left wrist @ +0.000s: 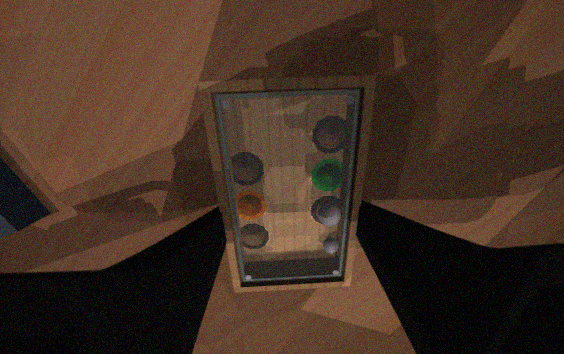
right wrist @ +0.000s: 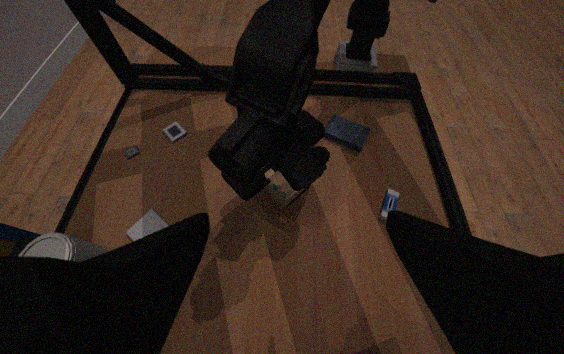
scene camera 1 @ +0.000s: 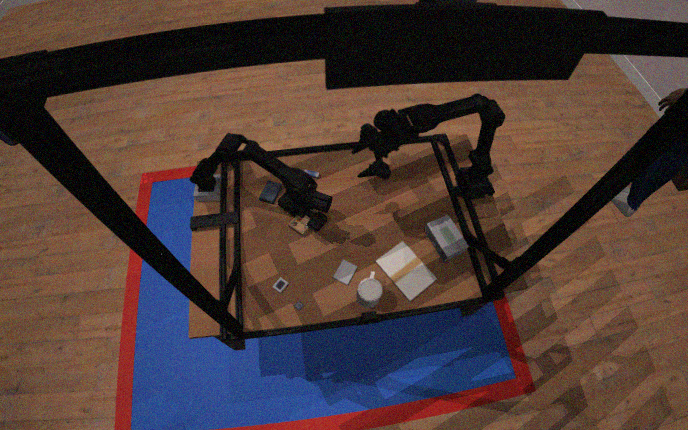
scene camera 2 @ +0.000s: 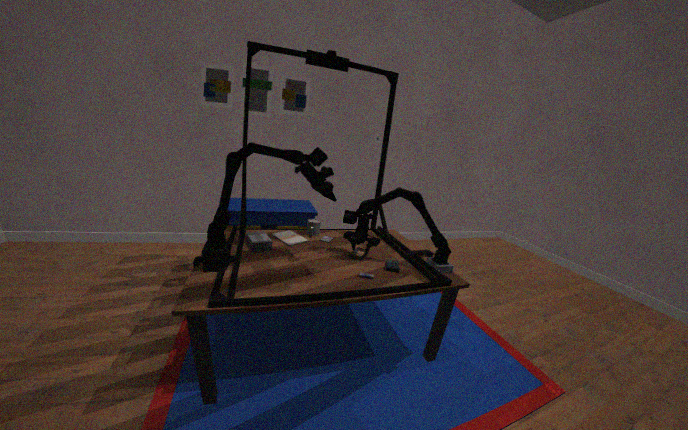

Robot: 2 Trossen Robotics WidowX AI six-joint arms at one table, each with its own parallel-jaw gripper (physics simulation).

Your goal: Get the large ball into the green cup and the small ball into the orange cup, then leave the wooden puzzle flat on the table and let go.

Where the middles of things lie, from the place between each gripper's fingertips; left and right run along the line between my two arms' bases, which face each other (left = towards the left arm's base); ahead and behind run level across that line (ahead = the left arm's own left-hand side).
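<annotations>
My left gripper is 10 mm to the left of the wooden puzzle (left wrist: 289,155) and 10 mm short of it. I also see the dark blue pad (left wrist: 28,209), which is 140 mm ahead of my left hand and 130 mm to the left of it.
My right hand is 290 mm above the wooden puzzle, 180 mm to the right of it and 40 mm past it. The dark blue pad is 300 mm below my right hand, and from that same hand it is 320 mm to the left and 90 mm ahead.
</annotations>
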